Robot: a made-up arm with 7 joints.
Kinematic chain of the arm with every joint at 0, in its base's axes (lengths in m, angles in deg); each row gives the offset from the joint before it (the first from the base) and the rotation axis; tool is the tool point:
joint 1: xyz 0 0 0.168 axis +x
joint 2: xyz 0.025 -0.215 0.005 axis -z
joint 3: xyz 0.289 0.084 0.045 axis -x
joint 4: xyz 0 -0.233 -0.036 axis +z
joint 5: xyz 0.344 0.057 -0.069 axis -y
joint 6: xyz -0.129 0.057 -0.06 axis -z
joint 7: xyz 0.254 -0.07 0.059 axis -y
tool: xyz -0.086 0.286 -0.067
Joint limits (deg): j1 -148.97..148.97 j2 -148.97..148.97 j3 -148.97..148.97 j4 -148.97..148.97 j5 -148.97..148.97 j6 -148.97..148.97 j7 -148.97..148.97
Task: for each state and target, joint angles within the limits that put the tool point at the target. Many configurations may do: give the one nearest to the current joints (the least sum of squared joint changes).
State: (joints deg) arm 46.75 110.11 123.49 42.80 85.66 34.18 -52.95
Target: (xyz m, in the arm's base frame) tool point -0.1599 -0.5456 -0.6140
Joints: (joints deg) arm 64.39 116.29 126.80 -7.21 60.48 45.24 -26.39
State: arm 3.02 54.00 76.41 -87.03 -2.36 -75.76 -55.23
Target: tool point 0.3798 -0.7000 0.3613
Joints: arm 5.21 50.39 76.74 -83.48 -3.10 -81.50 -55.00
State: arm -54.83 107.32 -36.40 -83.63 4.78 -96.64 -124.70
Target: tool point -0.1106 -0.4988 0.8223
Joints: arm -57.61 101.79 -37.23 -81.51 6.51 -96.07 -125.80
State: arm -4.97 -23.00 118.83 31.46 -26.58 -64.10 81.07
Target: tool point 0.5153 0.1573 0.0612
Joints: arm 1.54 -51.84 110.87 -4.14 -24.00 -42.98 89.27
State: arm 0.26 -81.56 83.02 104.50 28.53 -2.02 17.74
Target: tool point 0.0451 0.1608 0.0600
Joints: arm 25.53 -119.86 115.65 62.68 22.45 16.27 6.92
